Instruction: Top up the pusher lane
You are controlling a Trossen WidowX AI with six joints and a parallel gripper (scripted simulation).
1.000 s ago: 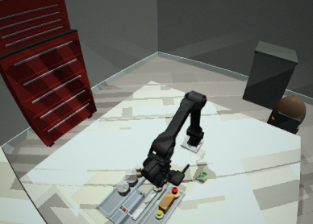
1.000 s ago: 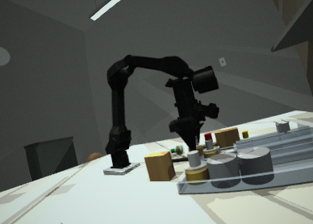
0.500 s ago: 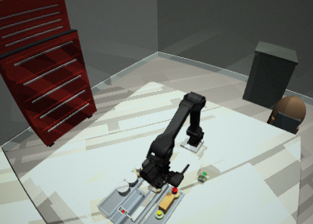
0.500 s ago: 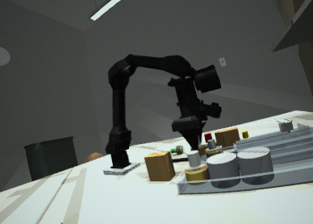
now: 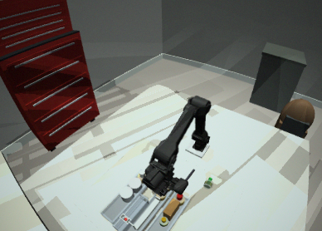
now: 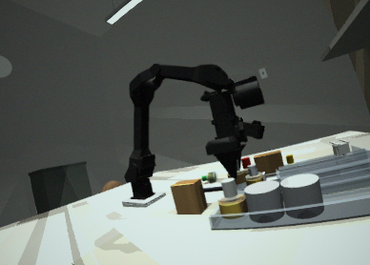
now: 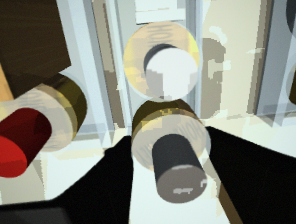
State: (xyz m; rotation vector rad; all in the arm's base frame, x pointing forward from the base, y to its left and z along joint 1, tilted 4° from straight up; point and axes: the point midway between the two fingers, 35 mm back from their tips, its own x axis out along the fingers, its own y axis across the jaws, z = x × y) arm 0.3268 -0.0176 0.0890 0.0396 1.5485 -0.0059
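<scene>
Right now the black rod is 100 mm behind my gripper tip, 50 mm to the left of it and 40 mm below it. Round my gripper tip: green jar (140 mm behind, 160 mm to the left, 30 mm below); grey rack (160 mm ahead, 30 mm to the right, 30 mm below); brown box (100 mm behind, 80 mm to the right, 10 mm below).
</scene>
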